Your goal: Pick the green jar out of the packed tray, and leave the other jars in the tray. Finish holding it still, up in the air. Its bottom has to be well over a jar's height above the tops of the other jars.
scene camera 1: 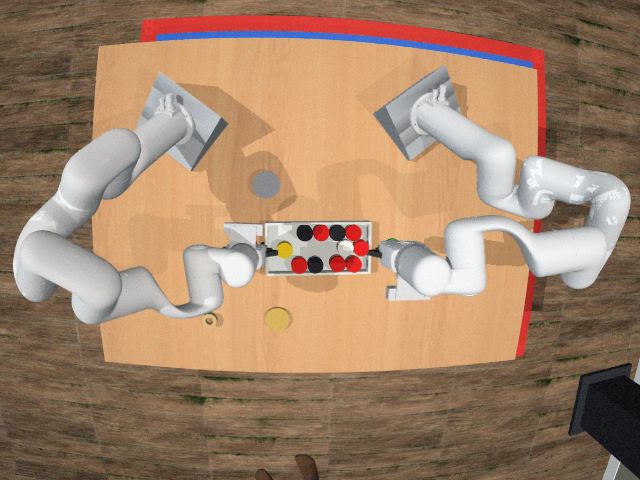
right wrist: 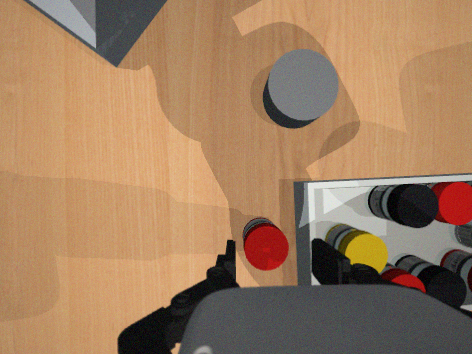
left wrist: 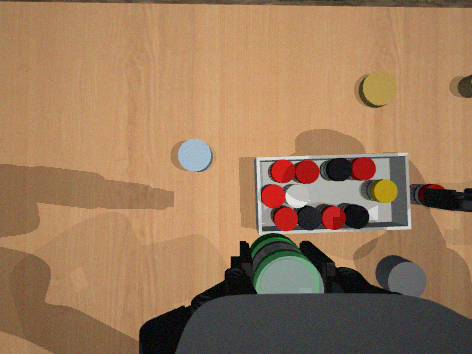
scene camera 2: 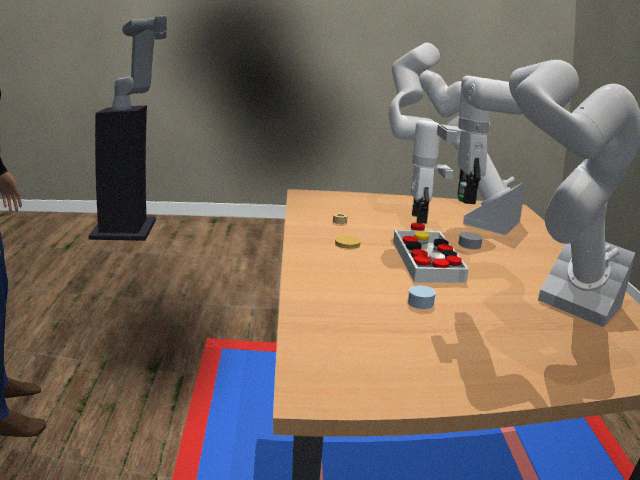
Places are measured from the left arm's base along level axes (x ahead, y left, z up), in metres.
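Where they show: left gripper, fingertip midpoint: (left wrist: 273, 258) (scene camera 2: 466, 200); right gripper, fingertip midpoint: (right wrist: 273, 256) (left wrist: 445, 197) (scene camera 2: 419, 219); left arm's base, origin of the base link: (scene camera 1: 427, 113) (scene camera 2: 589, 270); right arm's base, origin of the base link: (scene camera 1: 174, 122) (scene camera 2: 496, 197).
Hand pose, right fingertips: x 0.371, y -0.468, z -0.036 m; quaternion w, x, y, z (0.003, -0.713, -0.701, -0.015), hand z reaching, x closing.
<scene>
Each offset is from my right fingertips to the top centre of the thing.
The green jar @[dx -0.029, dy +0.341, dz +0.201 m] (scene camera 2: 461, 190) (left wrist: 287, 275) is in my left gripper (scene camera 1: 374, 252) (scene camera 2: 469, 194), which is shut on it and holds it up high above the table. The grey-white tray @[dx +0.008, dy +0.186, dz -0.020 m] (scene camera 1: 318, 222) (scene camera 2: 439, 274) (left wrist: 258, 200) (right wrist: 301, 240) holds red and black jars, a white jar @[dx +0.004, dy +0.258, dz -0.013 m] (scene camera 1: 344, 245) (left wrist: 298, 196) and a yellow jar @[dx +0.011, dy +0.094, dz -0.013 m] (scene camera 1: 284, 250) (scene camera 2: 421, 236) (left wrist: 385, 191) (right wrist: 366, 251). A red jar @[dx +0.001, dy -0.002, dz -0.017 m] (scene camera 2: 417, 226) (left wrist: 431, 191) (right wrist: 266, 246) stands outside the tray's short end. My right gripper (scene camera 1: 271, 252) (scene camera 2: 421, 214) is open and empty above that jar, low beside the tray; its base is hidden.
A grey cylinder @[dx -0.163, dy +0.044, dz -0.028 m] (scene camera 1: 266, 184) (scene camera 2: 470, 240) (left wrist: 406, 279) (right wrist: 303, 85) stands near the tray. A light blue cylinder @[dx +0.084, dy +0.446, dz -0.028 m] (scene camera 2: 421, 297) (left wrist: 195, 155), a flat yellow disc @[dx +0.218, dy +0.073, dz -0.046 m] (scene camera 1: 277, 318) (scene camera 2: 347, 241) (left wrist: 379, 89) and a small tan ring @[dx +0.224, dy -0.126, dz -0.036 m] (scene camera 1: 203, 320) also lie on the table.
</scene>
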